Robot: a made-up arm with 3 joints.
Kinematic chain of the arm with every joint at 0, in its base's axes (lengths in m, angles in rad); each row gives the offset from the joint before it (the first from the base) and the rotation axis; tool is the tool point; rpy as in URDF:
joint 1: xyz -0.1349 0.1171 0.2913 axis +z
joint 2: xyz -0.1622 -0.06 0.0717 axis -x
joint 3: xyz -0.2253 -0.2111 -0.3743 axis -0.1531 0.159 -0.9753
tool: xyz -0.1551 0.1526 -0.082 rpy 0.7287 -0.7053 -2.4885
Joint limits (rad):
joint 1: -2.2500..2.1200
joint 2: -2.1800..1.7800
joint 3: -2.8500..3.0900
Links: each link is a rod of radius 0.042 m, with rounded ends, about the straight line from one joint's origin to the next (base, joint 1, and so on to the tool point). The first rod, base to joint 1, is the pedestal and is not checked.
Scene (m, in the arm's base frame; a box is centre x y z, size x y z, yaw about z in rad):
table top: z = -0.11
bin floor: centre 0 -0.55 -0.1 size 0.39 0.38 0.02 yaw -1.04
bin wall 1: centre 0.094 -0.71 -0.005 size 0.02 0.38 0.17 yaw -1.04
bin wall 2: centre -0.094 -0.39 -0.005 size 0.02 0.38 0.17 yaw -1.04
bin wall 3: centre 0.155 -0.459 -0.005 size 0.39 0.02 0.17 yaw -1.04
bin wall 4: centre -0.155 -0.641 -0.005 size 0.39 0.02 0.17 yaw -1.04
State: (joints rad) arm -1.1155 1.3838 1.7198
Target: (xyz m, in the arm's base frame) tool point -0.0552 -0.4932 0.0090
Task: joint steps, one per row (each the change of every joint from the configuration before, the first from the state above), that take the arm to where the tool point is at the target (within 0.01 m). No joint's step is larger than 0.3 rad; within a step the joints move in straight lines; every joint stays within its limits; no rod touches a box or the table.
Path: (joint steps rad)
1: 0.2595 -0.0223 -0.0768
2: 0.2595 -0.0223 -0.0768
3: 0.2595 -0.0223 -0.0768
4: 0.2595 -0.0222 -0.0768
5: 0.2596 -0.0223 -0.0768
6: 0.2595 -0.0223 -0.0768
7: 0.2595 -0.0223 -0.0768
8: 0.0982 -0.1507 -0.2344
9: 0.0983 -0.1508 -0.2344
10: 0.0982 -0.1507 -0.2344
11: 0.0983 -0.1508 -0.2344

